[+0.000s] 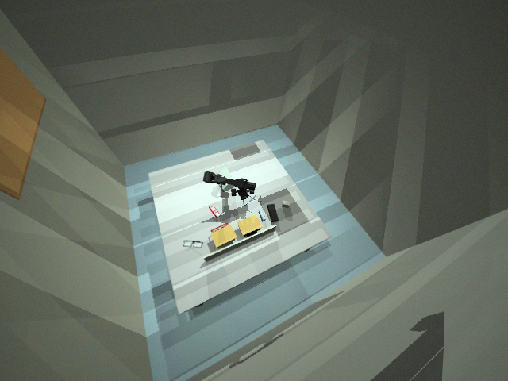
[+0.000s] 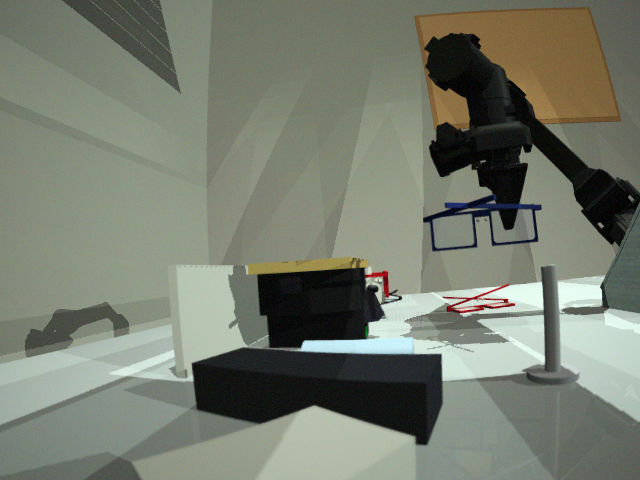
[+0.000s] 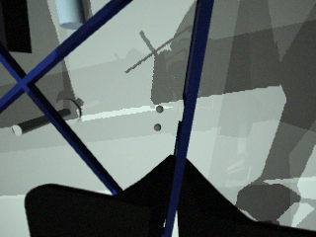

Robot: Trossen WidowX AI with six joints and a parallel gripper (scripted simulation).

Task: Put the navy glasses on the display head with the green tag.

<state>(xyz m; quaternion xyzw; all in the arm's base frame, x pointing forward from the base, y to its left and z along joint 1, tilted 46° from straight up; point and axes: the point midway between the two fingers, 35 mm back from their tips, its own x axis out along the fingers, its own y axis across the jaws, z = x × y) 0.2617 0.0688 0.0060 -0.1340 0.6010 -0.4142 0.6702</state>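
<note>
My gripper tip is now 50 mm short of the grey stand post, 160 mm to the right of it and 100 mm above it. Round my gripper tip: light blue cylinder: 190 mm ahead, 80 mm to the left, 110 mm below; dark block: 230 mm ahead, 180 mm to the left, 110 mm below; white board: 320 mm ahead, 200 mm to the right, 70 mm below.
</note>
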